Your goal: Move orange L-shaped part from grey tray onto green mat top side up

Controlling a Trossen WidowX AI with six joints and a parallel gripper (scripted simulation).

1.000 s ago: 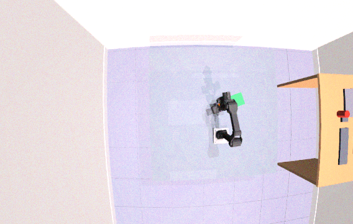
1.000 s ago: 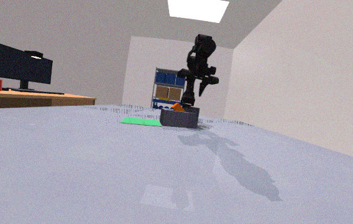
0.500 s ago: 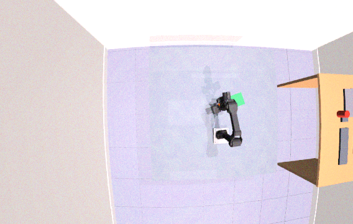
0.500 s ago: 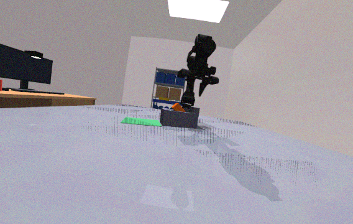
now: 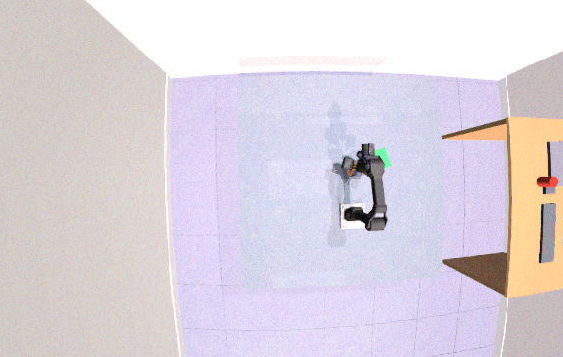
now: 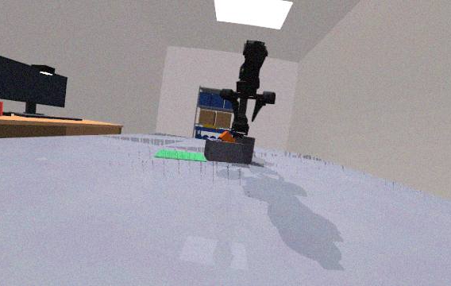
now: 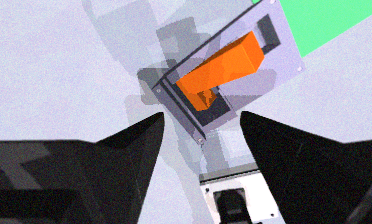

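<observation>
My gripper tip is now 20 mm to the left of the orange L-shaped part and 100 mm above it. From my gripper tip the other things lie so: green mat 60 mm ahead, 180 mm to the right, 160 mm below.
</observation>
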